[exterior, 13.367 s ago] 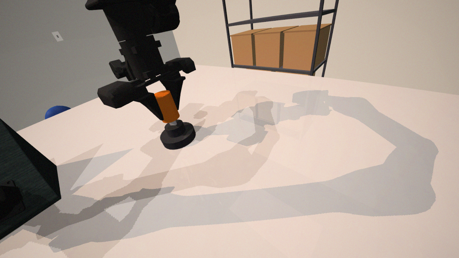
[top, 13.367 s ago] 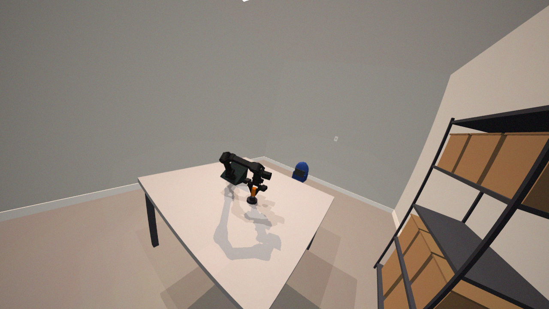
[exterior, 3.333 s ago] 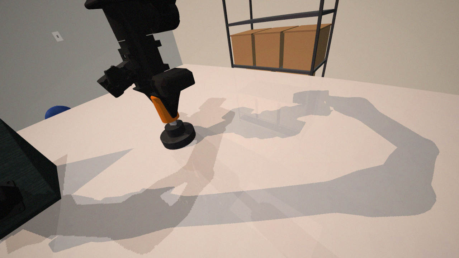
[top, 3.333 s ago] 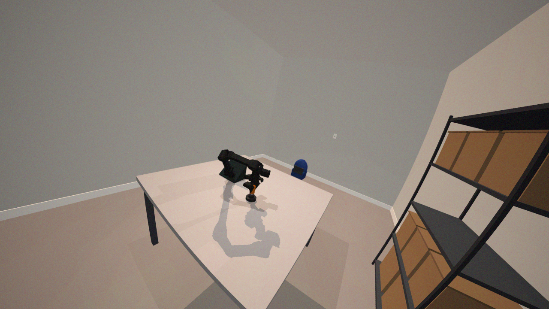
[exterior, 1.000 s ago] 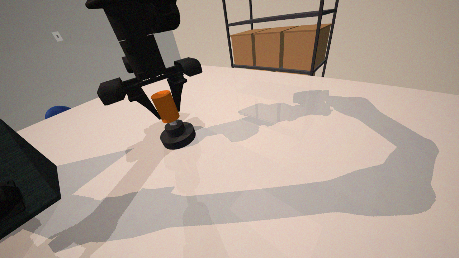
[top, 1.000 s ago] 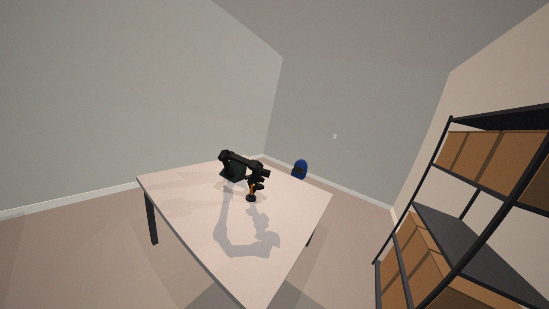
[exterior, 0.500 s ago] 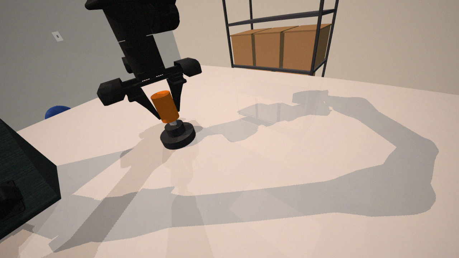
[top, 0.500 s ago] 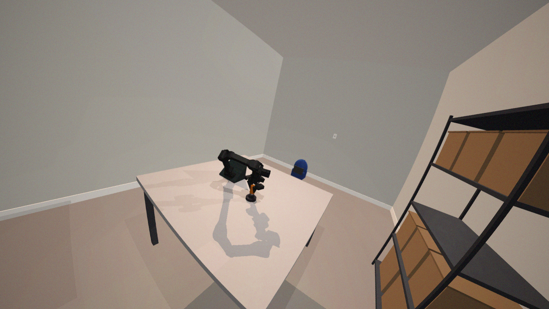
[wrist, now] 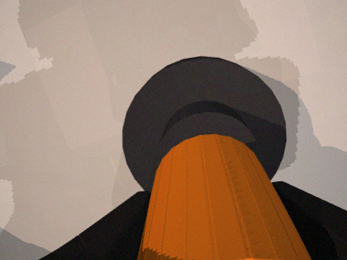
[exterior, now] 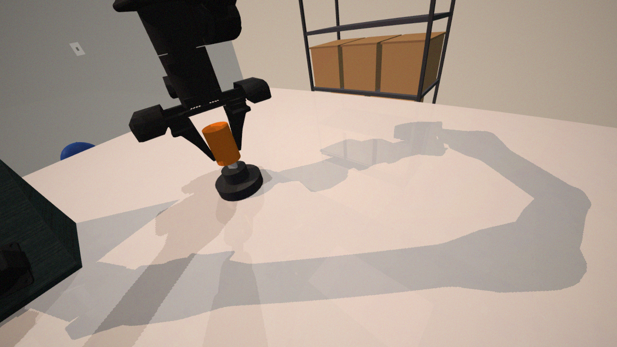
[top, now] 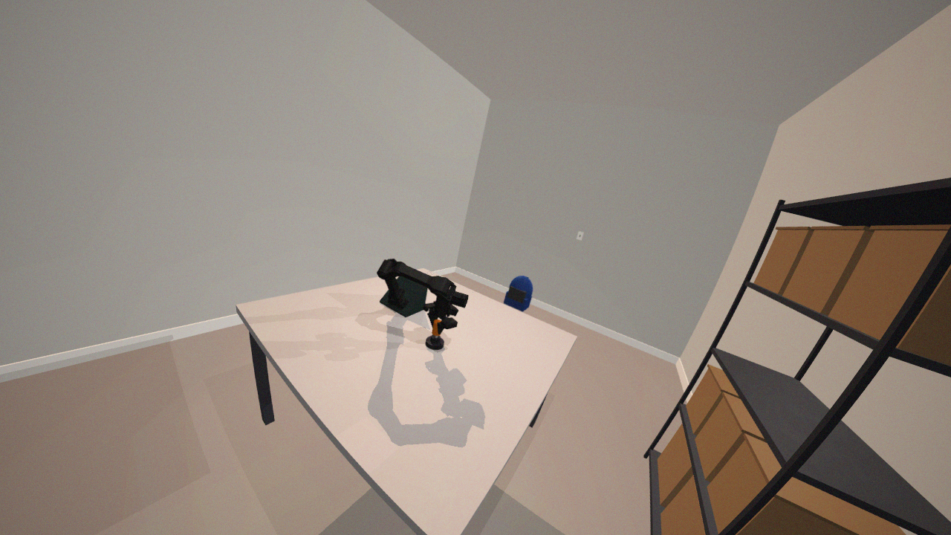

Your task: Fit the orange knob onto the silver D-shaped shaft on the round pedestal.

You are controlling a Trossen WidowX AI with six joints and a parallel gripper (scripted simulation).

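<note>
The orange knob is 3 cm above my gripper tip. The rest, counted from my gripper tip: round black pedestal (4 cm below).
</note>
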